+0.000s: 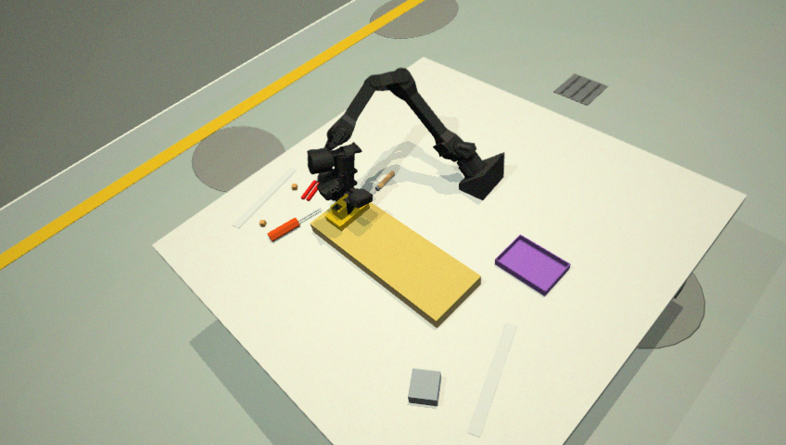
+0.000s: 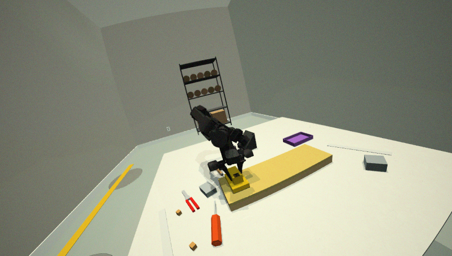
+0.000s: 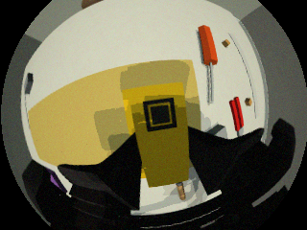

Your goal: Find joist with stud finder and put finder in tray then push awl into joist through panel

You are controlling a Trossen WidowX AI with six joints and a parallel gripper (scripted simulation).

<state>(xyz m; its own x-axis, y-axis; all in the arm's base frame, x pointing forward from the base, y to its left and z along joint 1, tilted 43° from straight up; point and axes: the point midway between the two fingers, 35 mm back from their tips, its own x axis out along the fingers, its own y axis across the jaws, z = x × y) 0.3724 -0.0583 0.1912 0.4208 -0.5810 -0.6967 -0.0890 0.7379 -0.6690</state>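
Right now my gripper tip is 270 mm past the purple tray, 500 mm to the right of it and 50 mm above it. Round my gripper tip: awl (170 mm behind, 50 mm to the right, 60 mm below); grey block (190 mm ahead, 560 mm to the left, 50 mm below); yellow stud finder (10 mm ahead, 20 mm above).
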